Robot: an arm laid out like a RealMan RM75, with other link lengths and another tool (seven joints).
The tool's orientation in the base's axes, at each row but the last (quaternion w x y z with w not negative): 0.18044 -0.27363 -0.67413 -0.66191; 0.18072 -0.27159 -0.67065 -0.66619; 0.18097 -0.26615 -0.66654 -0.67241; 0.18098 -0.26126 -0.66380 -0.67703; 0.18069 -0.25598 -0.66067 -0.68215; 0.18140 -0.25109 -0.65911 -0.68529
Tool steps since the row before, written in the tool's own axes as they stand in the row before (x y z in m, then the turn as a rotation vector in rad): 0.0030 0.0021 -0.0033 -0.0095 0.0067 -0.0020; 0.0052 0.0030 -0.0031 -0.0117 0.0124 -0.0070; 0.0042 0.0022 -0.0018 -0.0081 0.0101 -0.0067; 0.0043 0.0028 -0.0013 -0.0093 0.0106 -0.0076; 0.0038 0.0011 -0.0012 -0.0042 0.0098 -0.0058; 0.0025 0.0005 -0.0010 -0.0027 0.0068 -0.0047
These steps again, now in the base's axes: -0.0015 -0.0029 0.0037 0.0113 -0.0034 -0.0003; -0.0026 -0.0025 0.0057 0.0159 -0.0088 0.0031; -0.0022 -0.0014 0.0043 0.0117 -0.0080 0.0034; -0.0019 -0.0010 0.0048 0.0128 -0.0091 0.0031; -0.0025 -0.0009 0.0031 0.0085 -0.0068 0.0055; -0.0018 -0.0008 0.0019 0.0056 -0.0053 0.0039
